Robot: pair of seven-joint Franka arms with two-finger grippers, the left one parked.
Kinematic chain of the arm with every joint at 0, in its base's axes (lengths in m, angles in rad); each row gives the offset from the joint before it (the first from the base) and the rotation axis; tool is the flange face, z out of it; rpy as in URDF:
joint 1: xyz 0 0 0.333 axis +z
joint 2: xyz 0 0 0 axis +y
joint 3: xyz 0 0 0.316 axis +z
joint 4: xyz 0.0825 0 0 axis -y
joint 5: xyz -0.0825 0 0.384 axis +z
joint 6: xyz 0 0 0 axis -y
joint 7: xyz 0.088 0 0 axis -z
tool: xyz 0 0 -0.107 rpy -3.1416 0 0
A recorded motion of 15 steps. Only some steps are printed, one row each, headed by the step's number.
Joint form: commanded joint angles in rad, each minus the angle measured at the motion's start. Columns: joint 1, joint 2, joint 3, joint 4, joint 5, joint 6, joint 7.
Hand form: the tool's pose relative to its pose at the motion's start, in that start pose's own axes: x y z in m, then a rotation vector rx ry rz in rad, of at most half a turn. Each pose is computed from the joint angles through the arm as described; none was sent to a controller.
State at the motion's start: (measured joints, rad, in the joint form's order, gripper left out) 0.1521 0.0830 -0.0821 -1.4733 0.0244 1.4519 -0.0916
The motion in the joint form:
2: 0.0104 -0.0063 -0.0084 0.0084 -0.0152 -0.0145 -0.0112
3: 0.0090 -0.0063 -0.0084 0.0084 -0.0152 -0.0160 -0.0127
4: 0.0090 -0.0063 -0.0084 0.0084 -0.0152 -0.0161 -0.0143
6: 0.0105 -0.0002 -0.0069 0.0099 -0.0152 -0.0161 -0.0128
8: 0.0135 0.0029 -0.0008 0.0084 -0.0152 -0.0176 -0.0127
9: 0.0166 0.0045 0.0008 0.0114 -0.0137 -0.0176 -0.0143
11: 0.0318 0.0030 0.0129 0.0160 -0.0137 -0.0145 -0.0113
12: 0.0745 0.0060 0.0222 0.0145 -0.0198 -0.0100 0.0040
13: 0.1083 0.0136 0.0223 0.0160 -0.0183 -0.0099 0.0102
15: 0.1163 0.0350 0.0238 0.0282 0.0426 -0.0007 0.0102
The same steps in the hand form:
2: -0.0039 0.0001 -0.0059 -0.0154 -0.0013 -0.0115
3: -0.0042 0.0009 -0.0058 -0.0151 -0.0028 -0.0116
4: -0.0042 0.0009 -0.0058 -0.0151 -0.0029 -0.0132
6: -0.0020 -0.0007 -0.0032 -0.0154 -0.0075 -0.0146
8: -0.0006 -0.0056 -0.0006 -0.0155 -0.0138 -0.0235
9: 0.0000 -0.0084 -0.0011 -0.0147 -0.0124 -0.0300
11: 0.0007 -0.0236 -0.0039 -0.0172 -0.0038 -0.0543
12: 0.0027 -0.0521 -0.0013 -0.0280 -0.0050 -0.0900
13: 0.0048 -0.0717 0.0027 -0.0303 -0.0114 -0.1175
15: 0.0121 -0.0847 0.0081 0.0281 -0.0106 -0.1339

